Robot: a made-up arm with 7 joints. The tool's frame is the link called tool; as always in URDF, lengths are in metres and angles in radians. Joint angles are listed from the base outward.
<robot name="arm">
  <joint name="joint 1" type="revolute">
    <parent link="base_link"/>
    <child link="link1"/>
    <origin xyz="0 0 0.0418" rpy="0 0 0"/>
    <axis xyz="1 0 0"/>
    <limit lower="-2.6" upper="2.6"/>
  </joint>
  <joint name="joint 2" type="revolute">
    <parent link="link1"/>
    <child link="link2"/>
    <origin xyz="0.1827 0.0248 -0.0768" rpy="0 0 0"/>
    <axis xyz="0 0 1"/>
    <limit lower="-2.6" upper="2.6"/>
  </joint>
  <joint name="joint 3" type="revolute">
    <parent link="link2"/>
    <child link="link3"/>
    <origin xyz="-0.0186 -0.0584 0.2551" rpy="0 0 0"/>
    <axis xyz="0 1 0"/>
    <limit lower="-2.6" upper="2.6"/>
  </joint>
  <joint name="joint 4" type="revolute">
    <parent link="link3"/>
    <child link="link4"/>
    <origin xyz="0.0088 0.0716 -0.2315" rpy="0 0 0"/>
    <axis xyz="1 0 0"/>
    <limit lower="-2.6" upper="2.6"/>
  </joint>
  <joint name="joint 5" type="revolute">
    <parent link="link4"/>
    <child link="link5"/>
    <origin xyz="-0.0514 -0.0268 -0.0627" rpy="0 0 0"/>
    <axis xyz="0 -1 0"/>
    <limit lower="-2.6" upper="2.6"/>
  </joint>
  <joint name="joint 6" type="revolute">
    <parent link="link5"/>
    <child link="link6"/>
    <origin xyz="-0.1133 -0.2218 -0.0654" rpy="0 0 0"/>
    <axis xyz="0 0 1"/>
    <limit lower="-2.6" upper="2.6"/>
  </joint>
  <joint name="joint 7" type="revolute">
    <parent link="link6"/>
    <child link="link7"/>
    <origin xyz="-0.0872 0.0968 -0.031" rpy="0 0 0"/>
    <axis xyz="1 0 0"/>
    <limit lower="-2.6" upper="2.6"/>
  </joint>
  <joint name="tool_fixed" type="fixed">
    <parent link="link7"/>
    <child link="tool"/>
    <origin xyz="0.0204 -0.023 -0.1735" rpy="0 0 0"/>
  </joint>
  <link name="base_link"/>
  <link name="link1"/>
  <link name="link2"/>
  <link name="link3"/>
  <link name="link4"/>
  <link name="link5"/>
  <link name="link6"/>
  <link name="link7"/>
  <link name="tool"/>
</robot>
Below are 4 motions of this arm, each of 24 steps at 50 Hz.
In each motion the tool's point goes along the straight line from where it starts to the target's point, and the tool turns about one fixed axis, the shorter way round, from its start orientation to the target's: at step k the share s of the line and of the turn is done. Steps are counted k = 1, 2, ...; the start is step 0. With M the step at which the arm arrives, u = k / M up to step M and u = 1 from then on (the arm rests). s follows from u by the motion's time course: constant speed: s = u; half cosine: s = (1 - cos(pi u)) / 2; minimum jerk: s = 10 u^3 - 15 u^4 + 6 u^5.
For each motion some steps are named. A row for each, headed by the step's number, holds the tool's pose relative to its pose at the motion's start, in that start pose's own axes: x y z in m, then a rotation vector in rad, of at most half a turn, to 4 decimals.
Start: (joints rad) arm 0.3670 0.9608 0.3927 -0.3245 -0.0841 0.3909 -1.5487
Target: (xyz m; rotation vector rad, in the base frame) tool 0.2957 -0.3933 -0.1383 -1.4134 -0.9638 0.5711
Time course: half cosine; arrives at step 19
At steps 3, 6, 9, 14, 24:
3: 0.0009 0.0033 0.0008 -0.0053 0.0255 -0.0232
6: 0.0035 0.0125 0.0030 -0.0201 0.0959 -0.0872
9: 0.0071 0.0254 0.0061 -0.0407 0.1943 -0.1766
14: 0.0129 0.0464 0.0112 -0.0744 0.3552 -0.3229
24: 0.0154 0.0553 0.0134 -0.0887 0.4235 -0.3850

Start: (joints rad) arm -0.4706 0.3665 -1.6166 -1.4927 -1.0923 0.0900 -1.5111
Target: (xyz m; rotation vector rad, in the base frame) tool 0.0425 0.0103 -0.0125 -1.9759 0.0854 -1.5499
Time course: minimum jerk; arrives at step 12
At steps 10, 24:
10: -0.0277 0.0075 -0.0115 -0.0283 0.0985 -0.1357
24: -0.0287 0.0078 -0.0119 -0.0293 0.1021 -0.1407

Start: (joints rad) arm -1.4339 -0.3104 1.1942 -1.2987 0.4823 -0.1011 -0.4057
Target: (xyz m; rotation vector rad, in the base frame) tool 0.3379 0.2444 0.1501 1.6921 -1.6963 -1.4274
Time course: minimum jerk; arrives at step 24
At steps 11, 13, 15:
11: 0.1238 -0.1259 0.1010 -0.3907 -0.1759 0.3596
13: 0.1694 -0.1722 0.1382 -0.5347 -0.2408 0.4920
15: 0.2126 -0.2161 0.1733 -0.6707 -0.3020 0.6172

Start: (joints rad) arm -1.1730 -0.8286 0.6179 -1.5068 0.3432 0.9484 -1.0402
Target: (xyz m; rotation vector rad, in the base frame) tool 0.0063 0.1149 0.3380 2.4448 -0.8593 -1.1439
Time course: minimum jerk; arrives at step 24
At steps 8, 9, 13, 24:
8: 0.0137 0.0062 -0.0237 -0.1192 0.0292 -0.0767
9: 0.0180 0.0082 -0.0311 -0.1563 0.0383 -0.1006
13: 0.0378 0.0171 -0.0653 -0.3282 0.0805 -0.2111
24: 0.0655 0.0296 -0.1131 -0.5681 0.1393 -0.3654

